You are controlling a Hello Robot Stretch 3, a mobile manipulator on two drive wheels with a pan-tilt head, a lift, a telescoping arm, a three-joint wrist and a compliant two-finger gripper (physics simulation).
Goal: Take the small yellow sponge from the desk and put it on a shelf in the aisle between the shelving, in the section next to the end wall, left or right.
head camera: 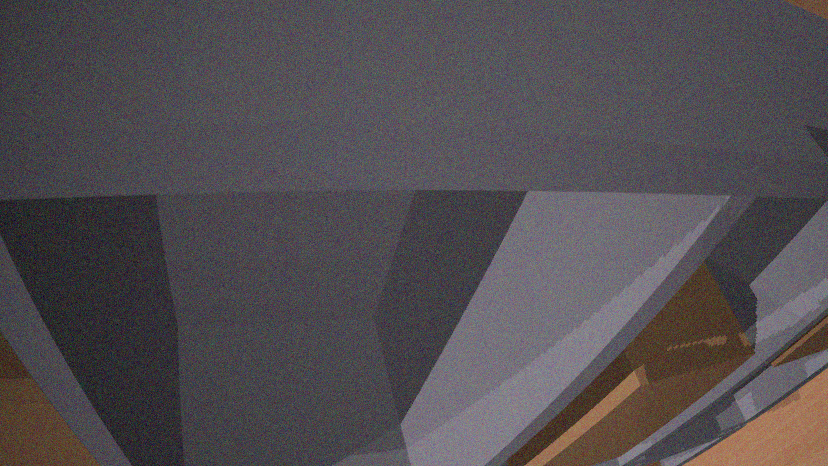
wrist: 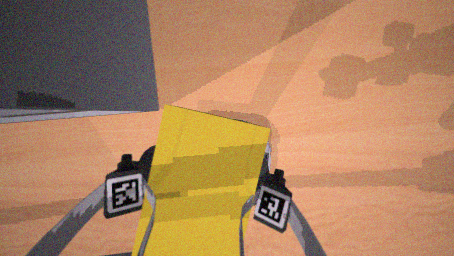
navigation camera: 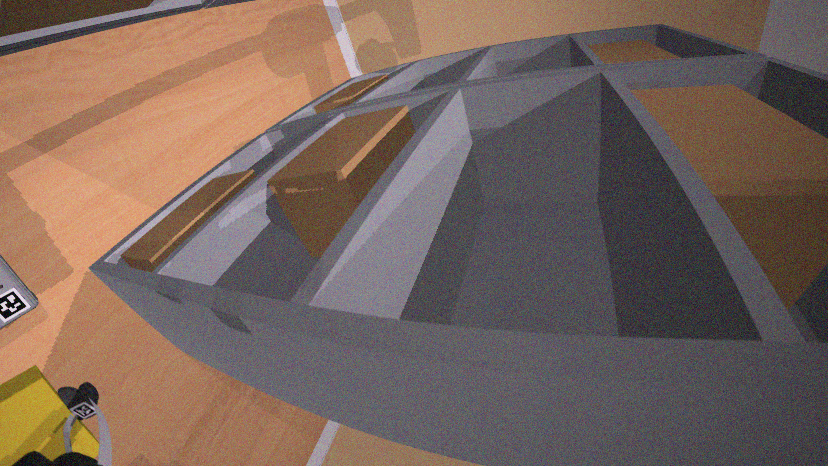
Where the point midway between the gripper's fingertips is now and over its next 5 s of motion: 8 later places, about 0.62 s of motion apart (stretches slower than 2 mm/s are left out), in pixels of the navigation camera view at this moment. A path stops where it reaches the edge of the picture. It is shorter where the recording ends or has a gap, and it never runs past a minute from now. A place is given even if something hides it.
My gripper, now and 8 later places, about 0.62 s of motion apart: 36, 425; 62, 406; 77, 390; 114, 347; 151, 306; 167, 282; 173, 274; 179, 267; 187, 261
